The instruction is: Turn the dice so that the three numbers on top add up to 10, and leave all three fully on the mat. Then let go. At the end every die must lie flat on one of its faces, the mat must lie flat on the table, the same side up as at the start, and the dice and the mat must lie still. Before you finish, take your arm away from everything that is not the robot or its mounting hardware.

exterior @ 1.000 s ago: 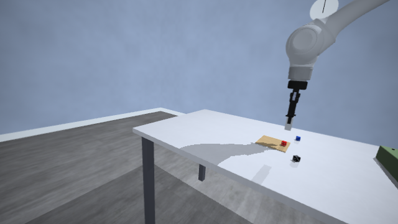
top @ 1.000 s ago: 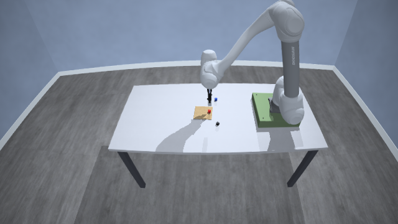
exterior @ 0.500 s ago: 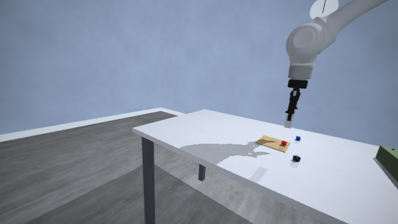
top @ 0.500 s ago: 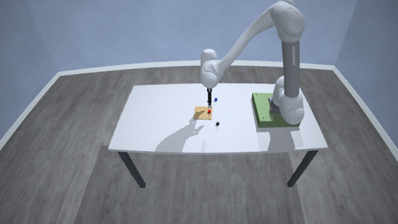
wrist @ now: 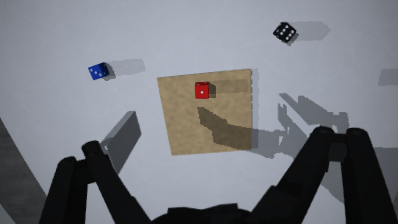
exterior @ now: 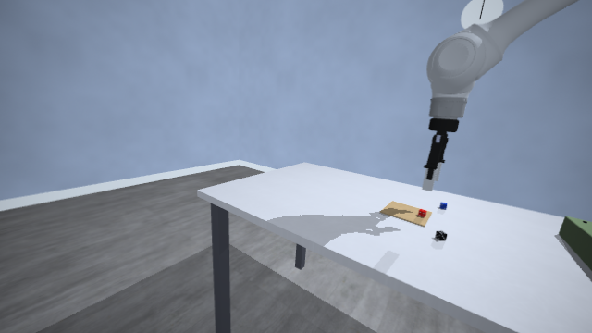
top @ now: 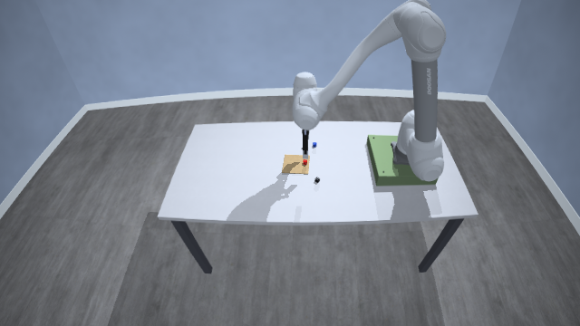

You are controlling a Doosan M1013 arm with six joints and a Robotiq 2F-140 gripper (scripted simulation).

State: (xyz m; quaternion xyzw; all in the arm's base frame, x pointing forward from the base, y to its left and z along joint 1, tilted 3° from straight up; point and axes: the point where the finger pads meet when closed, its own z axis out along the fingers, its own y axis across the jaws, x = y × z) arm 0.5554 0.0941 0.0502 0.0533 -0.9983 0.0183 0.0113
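Right now the black die is 120 mm below my hand, 110 mm to the left of it and 70 mm behind it. Round my hand: blue die: 160 mm to the right, 120 mm below, 30 mm behind; then tan mat: 130 mm below, 50 mm ahead; then red die: 110 mm below, 10 mm to the right, 10 mm ahead.
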